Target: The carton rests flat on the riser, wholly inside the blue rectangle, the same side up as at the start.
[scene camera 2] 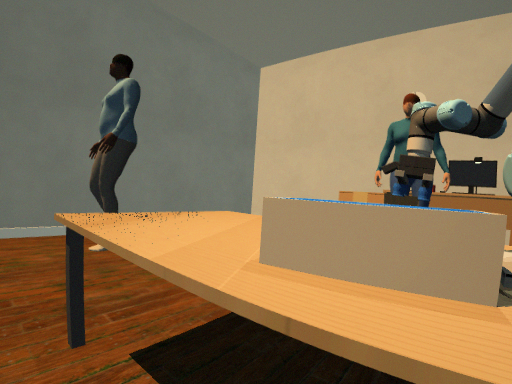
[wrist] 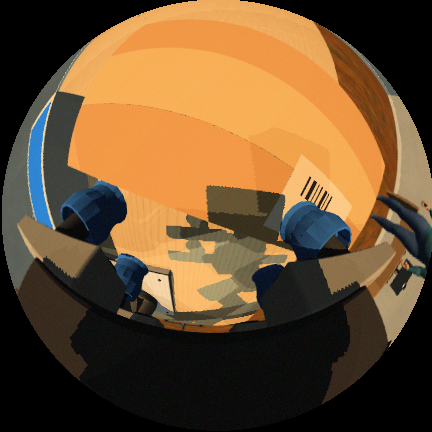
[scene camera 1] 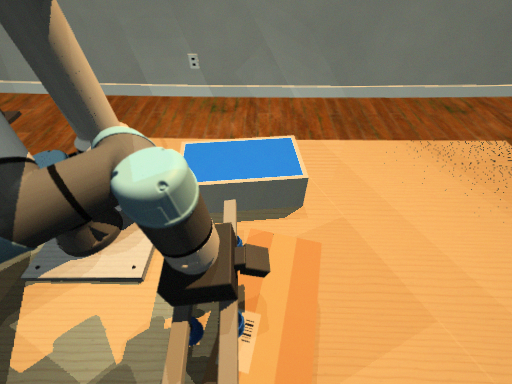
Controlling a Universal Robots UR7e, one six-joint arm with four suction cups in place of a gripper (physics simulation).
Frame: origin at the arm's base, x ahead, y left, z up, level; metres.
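Seen in the pictures: hand, tool point: (scene camera 2: 411, 198) (wrist: 199, 249); arm's base, link origin: (scene camera 1: 93, 231).
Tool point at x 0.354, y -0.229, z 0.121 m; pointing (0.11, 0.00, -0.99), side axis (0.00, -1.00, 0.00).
Pixels of each thing's top centre, then the offset from my tool point to it. "spot": a spot on its surface instead. Level surfaces: height alone.
- barcode label, surface spot: (wrist: 175, 85) spot: dx +0.106, dy +0.019, dz +0.008 m
- pale riser, top centre: (scene camera 2: 375, 204) (scene camera 1: 240, 158) dx +0.052, dy +0.386, dz -0.020 m
- blue rectangle, top centre: (scene camera 2: 375, 204) (scene camera 1: 240, 158) dx +0.052, dy +0.386, dz -0.020 m
- wooden table, surface height: dz -0.140 m
The orange carton with lighter bands and a barcode label (scene camera 1: 300, 310) (wrist: 175, 85) lies flat on the table, in front of the riser; its dark end (scene camera 2: 400, 200) shows behind the riser in scene camera 2. The pale riser (scene camera 1: 255, 195) (scene camera 2: 380, 250) (wrist: 56, 155) stands behind it, with the blue rectangle (scene camera 1: 245, 160) (wrist: 37, 160) on its top and nothing on that top. My gripper (scene camera 1: 217, 286) (scene camera 2: 411, 192) (wrist: 202, 250) is low over the carton's edge: two blue cups sit at its top, one beside the label, and hold it; the other two hang past the edge. Exact contact is partly hidden.
The robot's base plate (scene camera 1: 95, 260) is left of the carton. The wooden table (scene camera 1: 400, 280) (scene camera 2: 210, 250) carries everything. A person in teal (scene camera 2: 399, 132) stands beyond the gripper near a desk with a monitor (scene camera 2: 472, 175). Another person (scene camera 2: 119, 115) stands beyond the table at the left.
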